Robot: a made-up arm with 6 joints. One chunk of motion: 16 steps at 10 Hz.
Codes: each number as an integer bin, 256 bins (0 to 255) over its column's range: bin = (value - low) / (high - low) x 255, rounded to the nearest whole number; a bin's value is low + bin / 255 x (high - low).
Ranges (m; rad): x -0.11..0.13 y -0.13..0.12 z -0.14..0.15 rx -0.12..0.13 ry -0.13..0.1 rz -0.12..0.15
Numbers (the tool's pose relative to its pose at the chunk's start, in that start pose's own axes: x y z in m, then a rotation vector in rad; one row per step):
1: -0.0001 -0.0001 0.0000 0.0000 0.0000 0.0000
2: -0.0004 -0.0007 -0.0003 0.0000 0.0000 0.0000
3: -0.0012 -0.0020 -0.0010 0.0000 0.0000 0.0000
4: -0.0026 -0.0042 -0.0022 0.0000 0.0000 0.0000
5: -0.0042 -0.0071 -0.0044 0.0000 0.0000 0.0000
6: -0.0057 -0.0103 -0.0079 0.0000 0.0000 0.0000
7: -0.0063 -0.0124 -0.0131 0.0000 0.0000 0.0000
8: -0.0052 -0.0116 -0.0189 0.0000 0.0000 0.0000
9: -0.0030 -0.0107 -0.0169 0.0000 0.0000 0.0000
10: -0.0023 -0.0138 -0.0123 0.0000 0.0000 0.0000
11: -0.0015 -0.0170 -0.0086 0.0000 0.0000 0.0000
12: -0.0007 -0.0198 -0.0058 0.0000 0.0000 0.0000
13: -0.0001 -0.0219 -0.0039 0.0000 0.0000 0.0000
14: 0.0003 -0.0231 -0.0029 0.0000 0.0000 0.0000
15: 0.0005 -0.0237 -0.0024 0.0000 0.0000 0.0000
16: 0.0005 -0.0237 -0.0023 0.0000 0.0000 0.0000
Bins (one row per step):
1: 117 132 123 122 144 113
2: 116 132 123 122 144 113
3: 116 131 122 122 144 113
4: 114 128 121 122 144 113
5: 112 125 119 122 144 113
6: 111 122 116 122 144 113
7: 110 120 112 122 144 113
8: 111 121 106 122 144 113
9: 114 122 108 122 144 113
10: 114 119 112 122 144 113
11: 115 115 116 122 144 113
12: 116 112 118 122 144 113
13: 117 110 120 122 144 113
14: 117 109 121 122 144 113
15: 117 108 121 122 144 113
16: 117 108 121 122 144 113

